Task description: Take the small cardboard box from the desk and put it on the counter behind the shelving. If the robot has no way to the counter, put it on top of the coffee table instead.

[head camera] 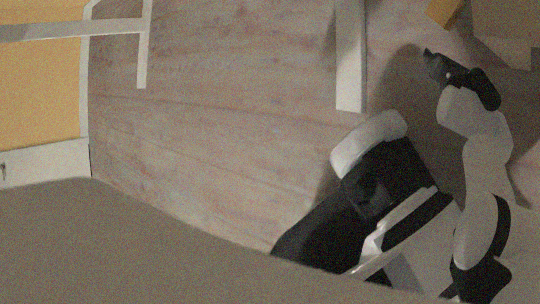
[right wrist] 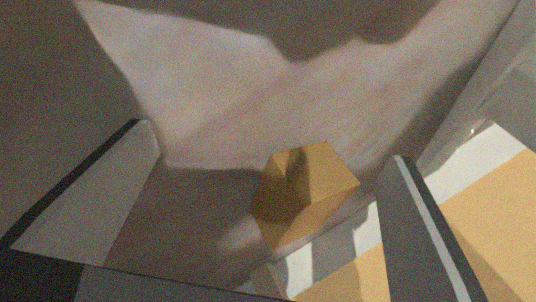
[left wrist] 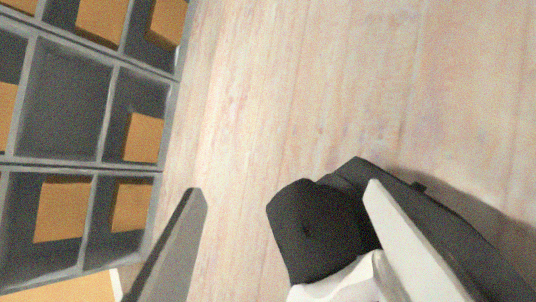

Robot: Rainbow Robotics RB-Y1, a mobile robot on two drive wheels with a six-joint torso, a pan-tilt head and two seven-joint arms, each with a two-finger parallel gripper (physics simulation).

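Places are measured from the robot's base along level axes (x ahead, y right, z down), in centimetres.
Where they show: left gripper, fingertip midpoint: [left wrist: 284, 193]; right gripper, fingertip midpoint: [head camera: 445, 62] [right wrist: 266, 153].
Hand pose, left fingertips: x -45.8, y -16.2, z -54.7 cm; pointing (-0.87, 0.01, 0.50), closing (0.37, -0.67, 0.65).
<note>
After its pixels a point has its place.
A cardboard box [head camera: 444, 12] {x 35.7, y -36.2, z -5.2 cm} [right wrist: 305, 192] {x 32.5, y -34.7, z -4.2 cm} rests on the floor, at the top right of the head view and between the finger lines in the right wrist view; whether it is the task's small box I cannot tell. My right gripper [head camera: 430, 59] [right wrist: 266, 153] {x 26.9, y -28.4, z -4.5 cm} is open and empty, apart from that box. My left gripper [left wrist: 284, 193] {x -45.8, y -16.2, z -54.7 cm} is open and empty above the floor. Grey shelving [left wrist: 106, 117] {x -190.7, y 112.6, z -52.2 cm} holding several cardboard boxes is at the left of the left wrist view. I cannot identify the desk top, counter or coffee table.
A white leg [head camera: 350, 75] stands near my base [head camera: 385, 175] {x 5.0, y -17.2, z -20.3 cm} in the head view. A thin white frame [head camera: 144, 50] and a yellow panel with a white border [head camera: 40, 95] {x -183.9, y -223.1, z -48.6 cm} are at the left. Another yellow surface [right wrist: 500, 215] {x 44.6, y -97.9, z -18.0 cm} is at the right wrist view's lower right.
</note>
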